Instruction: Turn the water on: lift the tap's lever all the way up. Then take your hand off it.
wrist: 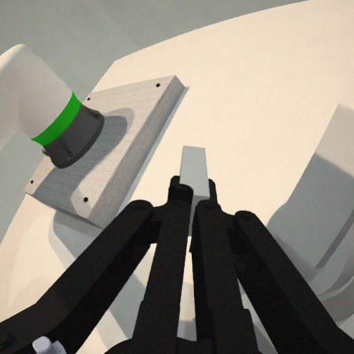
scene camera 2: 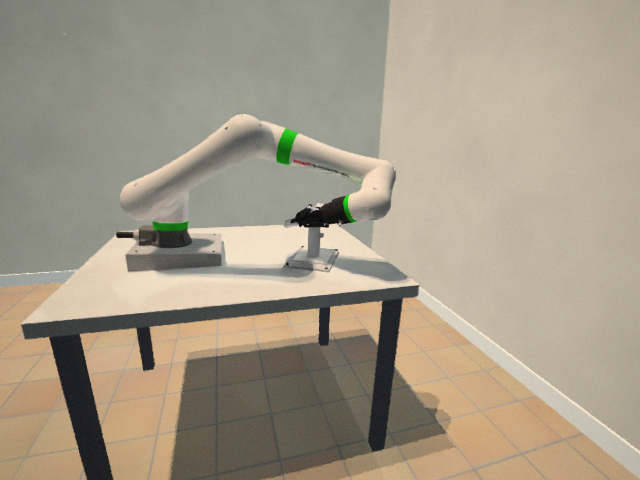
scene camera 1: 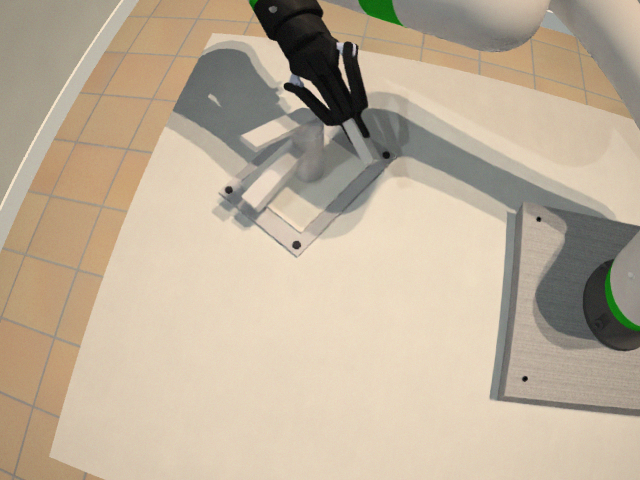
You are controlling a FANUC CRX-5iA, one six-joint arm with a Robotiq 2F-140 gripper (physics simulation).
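Seen in the pictures: gripper, fingertip midpoint: [scene camera 2: 286, 224] [scene camera 1: 372, 162]; arm's base, link origin: [scene camera 2: 171, 242] [scene camera 1: 621, 305].
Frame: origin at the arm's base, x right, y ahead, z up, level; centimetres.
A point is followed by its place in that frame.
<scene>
The tap's grey column [scene camera 1: 310, 160] @(x 8.4, y 53.3, z 2.3 cm) [scene camera 2: 313, 241] @(x 12.9, y 53.7, z 2.7 cm) stands on its square base plate [scene camera 1: 279, 227] @(x -0.2, y 55.6, z -4.4 cm) [scene camera 2: 295, 265] @(x 18.7, y 46.0, z -4.4 cm). The spout [scene camera 1: 271, 183] @(x 2.5, y 57.2, z 3.2 cm) reaches out from the column. The flat lever [scene camera 1: 266, 132] @(x 3.6, y 57.5, z 13.8 cm) sits above the spout, tilted up with a visible gap between them; whether it is at its upper stop I cannot tell. In scene camera 2 the gripper covers the lever. My gripper [scene camera 1: 364, 149] @(x 6.8, y 43.9, z 8.1 cm) [scene camera 2: 289, 223] @(x 6.8, y 43.9, z 8.1 cm) [wrist: 191, 163] is shut and empty. It lies across the column's top, its fingertips past the column on the robot-base side. Contact with the lever cannot be made out.
The arm's metal mounting block [scene camera 1: 532, 310] @(x -4.2, y 15.7, z -1.1 cm) [scene camera 2: 175, 260] @(x 14.7, y 4.2, z -2.1 cm) [wrist: 145, 135] stands on the table [scene camera 1: 310, 361] @(x -18.5, y 45.2, z -5.2 cm) [scene camera 2: 206, 299] @(x 40.1, y 17.1, z -5.2 cm) [wrist: 250, 100], on the side the fingertips point to. The arm arches over from there to the tap. A wall [scene camera 2: 516, 155] rises behind the table's right side in scene camera 2.
</scene>
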